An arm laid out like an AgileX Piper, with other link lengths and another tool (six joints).
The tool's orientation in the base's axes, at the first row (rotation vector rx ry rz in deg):
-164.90, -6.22, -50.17
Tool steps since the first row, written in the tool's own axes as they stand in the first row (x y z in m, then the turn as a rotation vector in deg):
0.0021, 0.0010, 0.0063, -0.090, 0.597, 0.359
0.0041, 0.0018, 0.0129, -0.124, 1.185, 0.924
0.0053, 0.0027, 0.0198, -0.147, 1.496, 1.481
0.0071, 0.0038, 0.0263, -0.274, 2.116, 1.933
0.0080, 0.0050, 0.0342, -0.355, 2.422, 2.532
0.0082, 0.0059, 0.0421, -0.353, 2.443, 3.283
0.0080, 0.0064, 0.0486, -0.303, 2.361, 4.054
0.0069, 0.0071, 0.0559, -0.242, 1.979, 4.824
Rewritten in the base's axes. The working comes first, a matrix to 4 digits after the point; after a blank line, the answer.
The tool's axes in the first row as the columns of a matrix, in the base's axes (used below as rounded here):
0.8289, 0.1068, 0.5491
0.0306, -0.9888, 0.1461
0.5585, -0.1043, -0.8229

0.0053, 0.0000, -0.0041, 0.186, -0.541, -0.408
0.0107, 0.0002, -0.0085, 0.531, -1.041, -0.953
0.0156, 0.0004, -0.0136, 0.851, -1.267, -1.457
0.0207, 0.0003, -0.0181, 1.060, -1.818, -1.964
0.0259, 0.0003, -0.0242, 1.355, -2.036, -2.534
0.0305, 0.0006, -0.0307, 1.771, -1.947, -3.154
0.0340, 0.0010, -0.0362, 2.227, -1.752, -3.752
0.0372, 0.0014, -0.0429, 2.660, -1.259, -4.311

